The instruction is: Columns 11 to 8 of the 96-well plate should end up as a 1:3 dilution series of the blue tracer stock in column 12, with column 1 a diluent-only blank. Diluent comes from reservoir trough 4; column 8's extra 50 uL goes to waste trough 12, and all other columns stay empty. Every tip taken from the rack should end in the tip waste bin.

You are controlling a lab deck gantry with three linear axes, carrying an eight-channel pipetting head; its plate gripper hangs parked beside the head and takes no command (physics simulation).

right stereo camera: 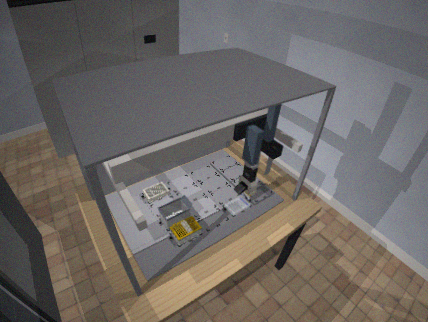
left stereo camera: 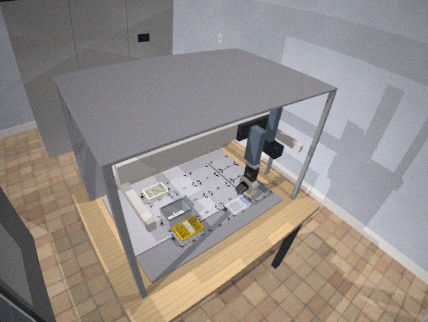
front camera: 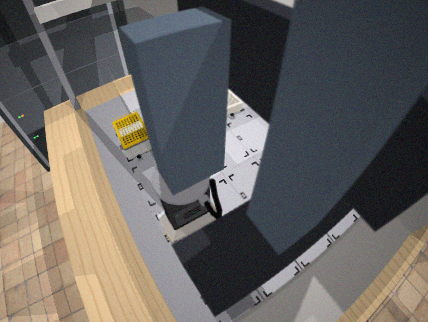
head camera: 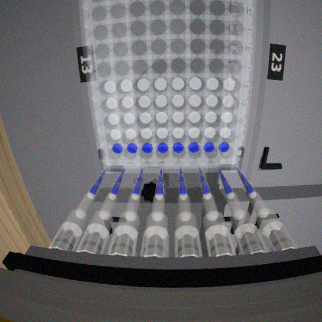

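Observation:
In the head view, the eight tips on the pipetting head hold blue liquid at their ends, over the column 12 end of the 96-well plate. Their height above it is unclear. Column 12 is blue; columns 11 to 8 look whitish, columns 7 to 4 grey. Columns 3 to 1 are out of that view. The yellow tip rack holds white tips in its middle. The parked plate gripper hangs beside the head; its finger opening is unclear.
The grey waste bin stands behind the tip rack, with white tips inside. The pale reservoir stands farther back; its edge shows in the front view. Blue-grey columns hide much of the deck there.

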